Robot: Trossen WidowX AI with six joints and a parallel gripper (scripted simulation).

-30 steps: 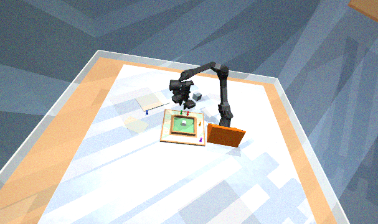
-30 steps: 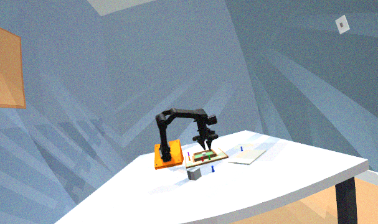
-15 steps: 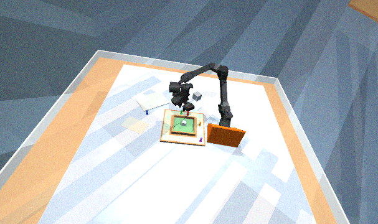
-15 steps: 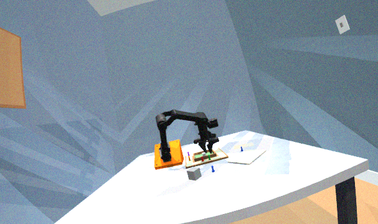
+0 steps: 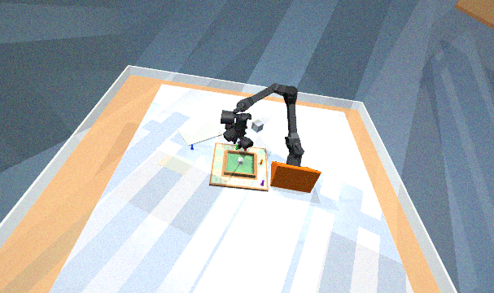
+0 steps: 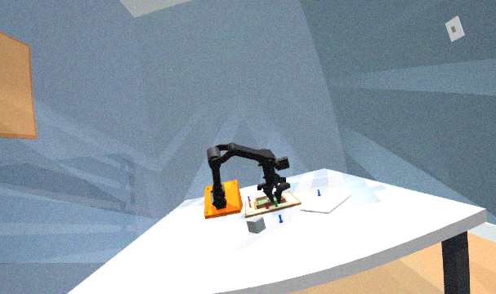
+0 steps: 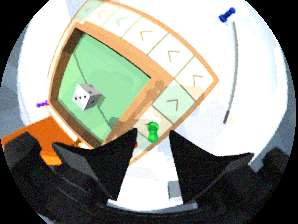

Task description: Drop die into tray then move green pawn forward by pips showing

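The green pawn is right at my gripper tip. The rest, counted from my gripper tip: red pawn 50 mm behind; green-floored tray 110 mm to the left, 30 mm behind, 20 mm below; white die 100 mm to the left, 30 mm behind.
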